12 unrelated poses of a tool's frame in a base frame.
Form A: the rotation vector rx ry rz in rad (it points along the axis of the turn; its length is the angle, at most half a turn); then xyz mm.
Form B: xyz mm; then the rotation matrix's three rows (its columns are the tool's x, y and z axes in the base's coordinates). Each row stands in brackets. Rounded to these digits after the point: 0 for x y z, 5 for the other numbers.
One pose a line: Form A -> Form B
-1.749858 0.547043 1.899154 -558 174 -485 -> [-558 174 -485], [[-0.05200 -0.60393 -0.79534], [0.08831 -0.79608 0.59872], [-0.99474 -0.03910 0.09473]]
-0.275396 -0.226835 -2.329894 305 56 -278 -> [305 56 -278], [[-0.68440 0.71756 0.12924], [-0.67916 -0.69190 0.24500], [0.26522 0.07990 0.96087]]
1.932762 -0.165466 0.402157 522 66 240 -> [522 66 240], [[0.93260 -0.30014 0.20045], [0.07216 -0.38911 -0.91836], [0.35363 0.87092 -0.34122]]
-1.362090 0.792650 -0.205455 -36 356 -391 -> [-36 356 -391], [[0.72963 -0.30610 0.61151], [-0.56461 0.23487 0.79124], [-0.38582 -0.92257 -0.00146]]
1.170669 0.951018 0.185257 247 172 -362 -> [247 172 -362], [[0.61427 0.33571 0.71412], [0.57921 0.42279 -0.69697], [-0.53590 0.84176 0.06526]]
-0.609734 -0.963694 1.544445 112 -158 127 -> [112 -158 127], [[-0.20664 -0.54201 -0.81457], [0.96990 -0.00386 -0.24347], [0.12882 -0.84036 0.52649]]
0.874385 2.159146 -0.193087 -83 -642 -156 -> [-83 -642 -156], [[-0.45673 0.64474 0.61294], [0.52576 0.75144 -0.39866], [-0.71762 0.14018 -0.68218]]
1.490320 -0.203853 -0.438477 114 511 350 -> [114 511 350], [[0.90513 0.15659 -0.39524], [-0.40311 0.02085 -0.91491], [-0.13502 0.98744 0.08200]]
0.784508 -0.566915 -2.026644 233 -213 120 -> [233 -213 120], [[-0.42672 0.56114 -0.70925], [-0.84770 -0.52145 0.09746], [-0.31515 0.64281 0.69819]]
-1.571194 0.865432 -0.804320 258 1 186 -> [258 1 186], [[0.49978 -0.10963 0.85919], [-0.86490 -0.11646 0.48824], [0.04653 -0.98713 -0.15303]]
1.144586 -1.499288 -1.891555 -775 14 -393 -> [-775 14 -393], [[-0.54419 -0.13399 -0.82819], [-0.77572 -0.29562 0.55755], [-0.31954 0.94586 0.05693]]
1.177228 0.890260 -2.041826 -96 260 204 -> [-96 260 204], [[-0.41686 0.77160 -0.48047], [-0.17304 -0.58629 -0.79141], [-0.89235 -0.24677 0.37792]]
